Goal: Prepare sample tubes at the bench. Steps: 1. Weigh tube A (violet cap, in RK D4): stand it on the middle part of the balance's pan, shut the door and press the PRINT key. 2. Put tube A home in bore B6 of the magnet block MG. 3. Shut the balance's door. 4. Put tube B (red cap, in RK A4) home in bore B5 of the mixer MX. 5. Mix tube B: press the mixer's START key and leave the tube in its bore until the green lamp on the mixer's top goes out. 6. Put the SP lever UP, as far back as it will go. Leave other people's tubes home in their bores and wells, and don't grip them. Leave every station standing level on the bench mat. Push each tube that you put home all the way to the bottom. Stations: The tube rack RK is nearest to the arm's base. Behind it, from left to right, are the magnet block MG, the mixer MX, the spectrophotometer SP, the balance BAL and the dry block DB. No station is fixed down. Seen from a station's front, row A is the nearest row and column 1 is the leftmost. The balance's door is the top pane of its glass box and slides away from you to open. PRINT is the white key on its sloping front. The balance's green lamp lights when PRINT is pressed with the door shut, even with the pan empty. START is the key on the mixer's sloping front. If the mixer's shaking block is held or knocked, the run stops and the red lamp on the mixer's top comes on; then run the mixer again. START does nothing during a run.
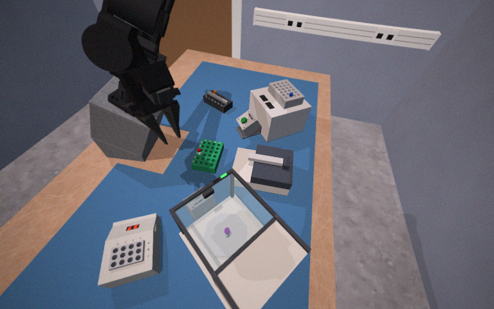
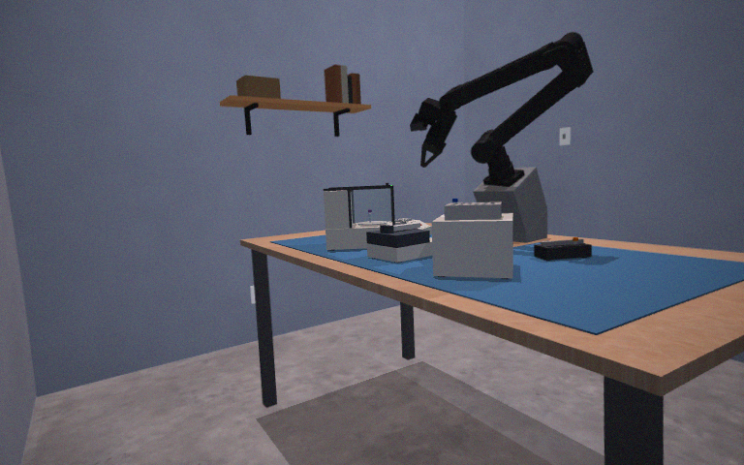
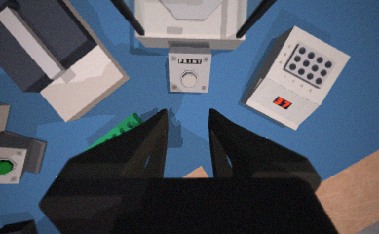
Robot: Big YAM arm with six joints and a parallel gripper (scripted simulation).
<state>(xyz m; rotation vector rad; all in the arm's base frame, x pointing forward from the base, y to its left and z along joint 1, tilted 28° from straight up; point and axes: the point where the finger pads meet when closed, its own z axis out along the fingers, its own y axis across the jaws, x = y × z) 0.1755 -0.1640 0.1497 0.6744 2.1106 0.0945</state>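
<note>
The balance door is 14 cm ahead of my hand, 8 cm to the right of it and 7 cm below it. From my hand the other things lie so: dry block DB (6 cm behind, 19 cm to the right, 25 cm below); then green rack RK (2 cm behind, 17 cm to the left, 26 cm below); then white print key (4 cm ahead, 2 cm to the right, 21 cm below).
</note>
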